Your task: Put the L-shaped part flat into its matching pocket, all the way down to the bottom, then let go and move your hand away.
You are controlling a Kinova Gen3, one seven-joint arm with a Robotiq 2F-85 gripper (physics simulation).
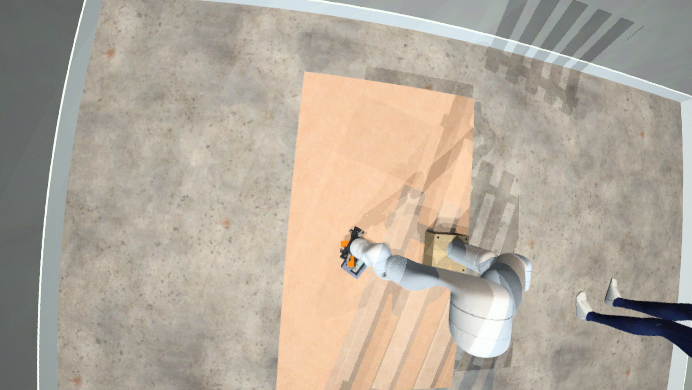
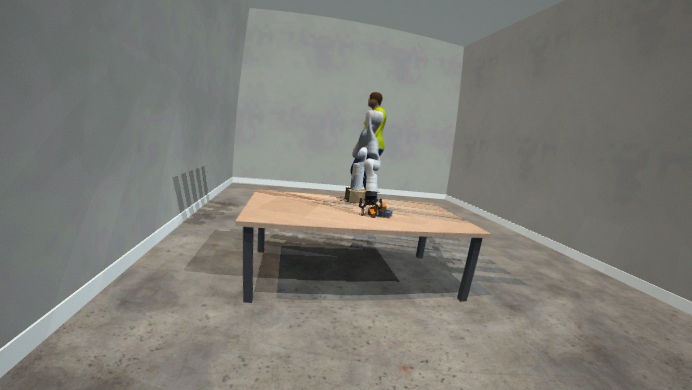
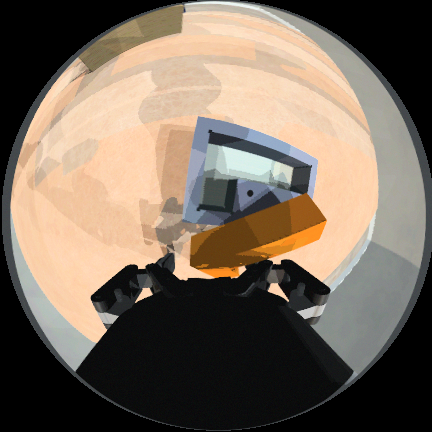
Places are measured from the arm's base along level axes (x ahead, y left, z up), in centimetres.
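Where they show: gripper, fingertip midpoint: (image 1: 345,240) (image 2: 370,215) (image 3: 209,259); arm's base, origin of the base link: (image 1: 455,250) (image 2: 355,189).
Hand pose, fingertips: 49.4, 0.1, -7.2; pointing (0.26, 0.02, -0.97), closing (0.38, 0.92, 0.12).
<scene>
Each offset is from my fingertips to the centre of the thing, as dx, dy, dz. Level surfaces: height alone.
The orange L-shaped part @(-1.2, +5.1, +3.2) (image 3: 257,235) (image 1: 350,262) (image 2: 372,213) lies tilted across the near rim of the blue-grey pocket block @(-6.3, +8.3, +0.6) (image 3: 257,135) (image 1: 357,271) (image 2: 386,213). It is not flat in the pocket. The L-shaped pocket behind it shows its pale bottom. My gripper (image 3: 209,259) (image 1: 347,251) (image 2: 371,206) is open, with the fingers spread wide on both sides of the part's near end. It holds nothing and hovers just above the part and the block. All of this is on the wooden table @(dz -1.2) (image 1: 337,146) (image 2: 296,213).
The arm's base stands on a tan pedestal (image 1: 436,251) (image 2: 351,194) at the table's edge. A person in a yellow-green shirt (image 2: 382,125) stands behind the arm; a foot (image 1: 583,305) shows at the right.
</scene>
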